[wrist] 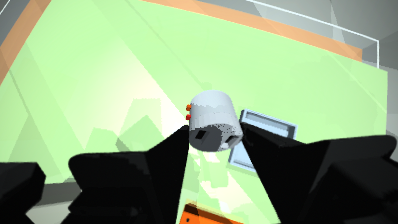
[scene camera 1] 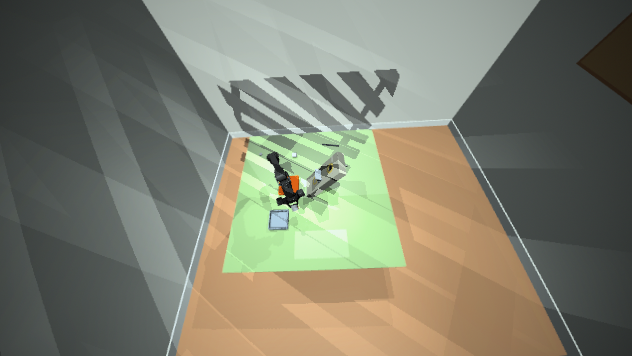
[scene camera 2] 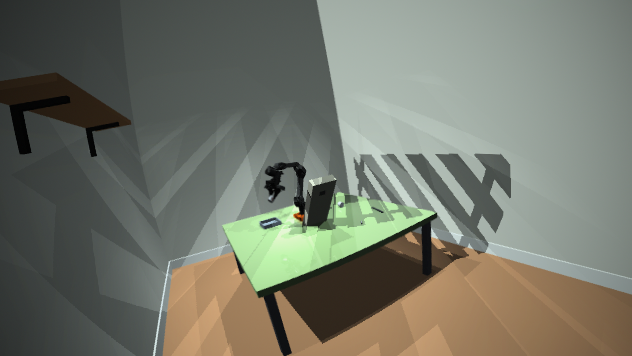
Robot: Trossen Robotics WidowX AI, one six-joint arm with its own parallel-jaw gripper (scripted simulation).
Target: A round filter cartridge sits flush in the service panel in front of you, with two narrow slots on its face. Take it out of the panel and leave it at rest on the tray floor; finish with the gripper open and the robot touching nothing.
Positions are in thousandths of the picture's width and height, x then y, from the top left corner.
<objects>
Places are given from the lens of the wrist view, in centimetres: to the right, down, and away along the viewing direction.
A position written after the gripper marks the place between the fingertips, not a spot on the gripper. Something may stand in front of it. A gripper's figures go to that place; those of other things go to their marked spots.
gripper (wrist: 536, 569): 1, 2, 11
round filter cartridge (wrist: 539, 569): 1, 1, 9
</objects>
